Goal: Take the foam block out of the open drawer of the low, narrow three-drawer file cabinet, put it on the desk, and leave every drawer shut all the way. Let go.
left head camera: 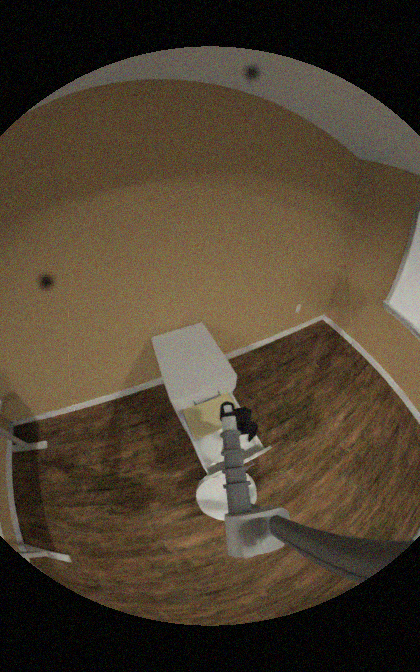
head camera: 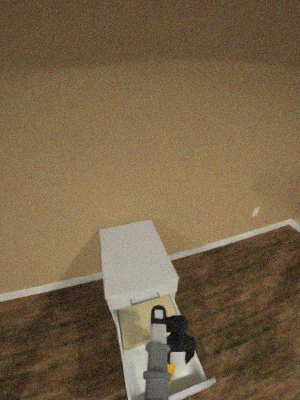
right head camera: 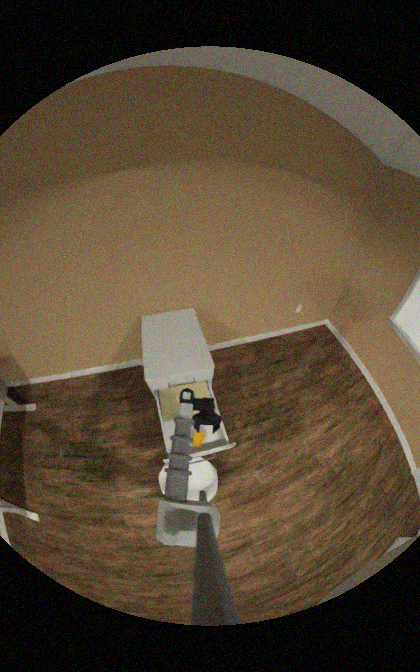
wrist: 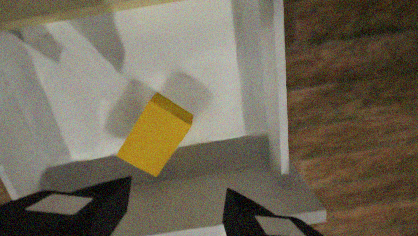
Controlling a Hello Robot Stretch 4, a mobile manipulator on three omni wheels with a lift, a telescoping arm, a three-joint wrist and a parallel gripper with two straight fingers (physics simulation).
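The low white file cabinet (head camera: 135, 260) (left head camera: 192, 360) (right head camera: 175, 345) stands against the wall, its top drawer (head camera: 137, 369) (right head camera: 216, 446) (wrist: 200, 47) pulled out. The yellow foam block (head camera: 171, 373) (right head camera: 199, 439) (wrist: 154, 140) is in the drawer near the front panel, turned at an angle; my arm hides it in the left head view. My gripper (wrist: 177, 199) (right head camera: 206, 420) is open and empty above the drawer. In the wrist view the block shows between and beyond the fingertips, apart from them. The lower drawers are hidden. No desk top can be made out.
A tan panel (head camera: 137, 325) (left head camera: 200, 419) (right head camera: 170, 400) covers the rear of the drawer. My telescoping arm (head camera: 157, 372) (left head camera: 236, 470) (right head camera: 179, 460) reaches over the drawer. White furniture feet (left head camera: 32, 445) (right head camera: 22, 407) stand on the floor at the left. A wall is behind the cabinet.
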